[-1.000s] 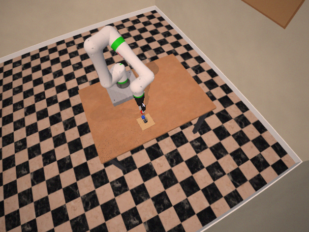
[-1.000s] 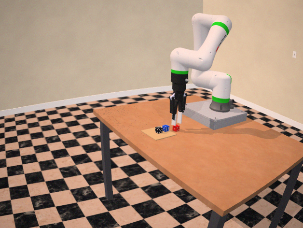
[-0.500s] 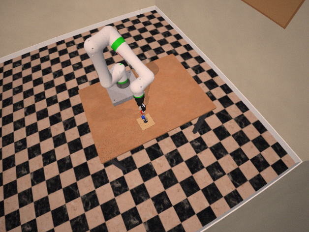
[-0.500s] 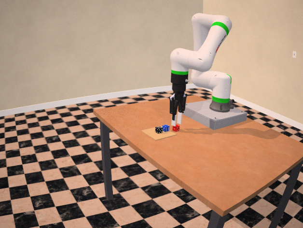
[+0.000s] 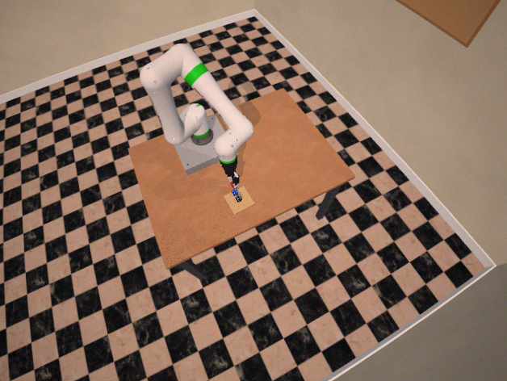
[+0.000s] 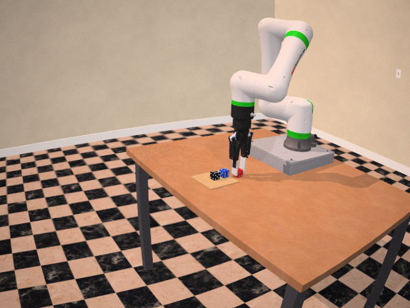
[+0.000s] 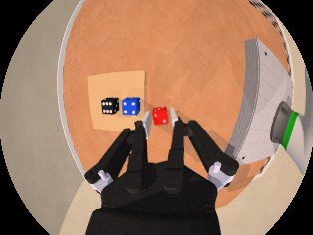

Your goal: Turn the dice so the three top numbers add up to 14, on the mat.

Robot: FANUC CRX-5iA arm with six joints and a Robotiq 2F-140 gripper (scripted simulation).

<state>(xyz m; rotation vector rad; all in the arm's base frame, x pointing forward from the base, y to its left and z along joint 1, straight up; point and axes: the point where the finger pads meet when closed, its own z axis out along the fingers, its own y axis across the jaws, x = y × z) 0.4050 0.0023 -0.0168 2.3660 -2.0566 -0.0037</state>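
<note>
Now: the red die 30 mm below my hand. The rest, counted from my hand: blue die (60 mm ahead, 20 mm to the right, 30 mm below); then tan mat (100 mm ahead, 20 mm to the right, 40 mm below); then black die (100 mm ahead, 20 mm to the right, 30 mm below).
</note>
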